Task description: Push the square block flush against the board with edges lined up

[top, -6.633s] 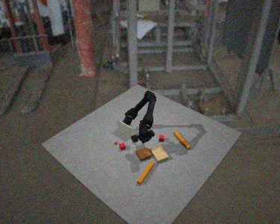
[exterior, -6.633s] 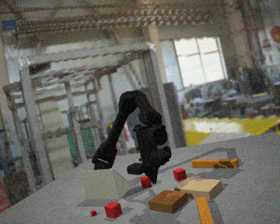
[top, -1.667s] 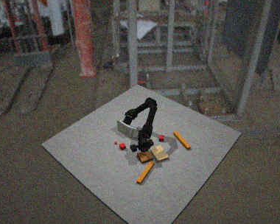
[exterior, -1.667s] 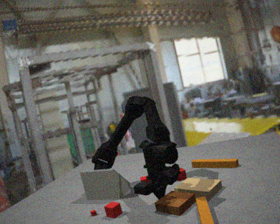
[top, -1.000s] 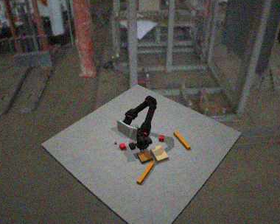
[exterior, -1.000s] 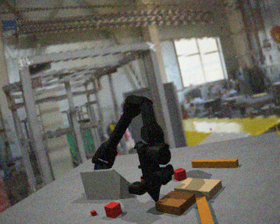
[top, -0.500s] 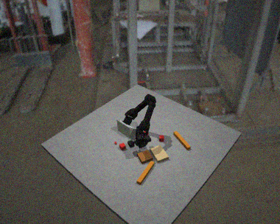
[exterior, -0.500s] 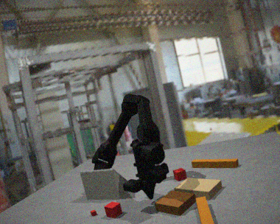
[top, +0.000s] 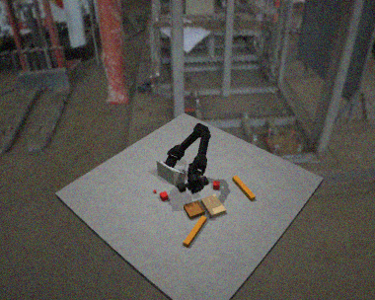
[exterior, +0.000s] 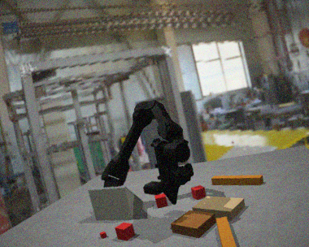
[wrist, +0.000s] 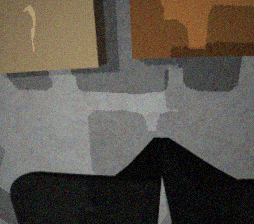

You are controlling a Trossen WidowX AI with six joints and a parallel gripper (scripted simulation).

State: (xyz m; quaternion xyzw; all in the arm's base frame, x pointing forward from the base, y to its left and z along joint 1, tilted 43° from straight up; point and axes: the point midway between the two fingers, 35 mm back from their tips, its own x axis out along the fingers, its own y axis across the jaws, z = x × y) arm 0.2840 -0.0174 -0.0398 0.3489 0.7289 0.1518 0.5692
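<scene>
The brown block is 80 mm ahead of my gripper tip, 60 mm to the right of it and 40 mm below it. Also, from my gripper tip: tan block (130 mm ahead, 50 mm to the left, 40 mm below); red piece (210 mm behind, 140 mm to the right, 50 mm below).
</scene>
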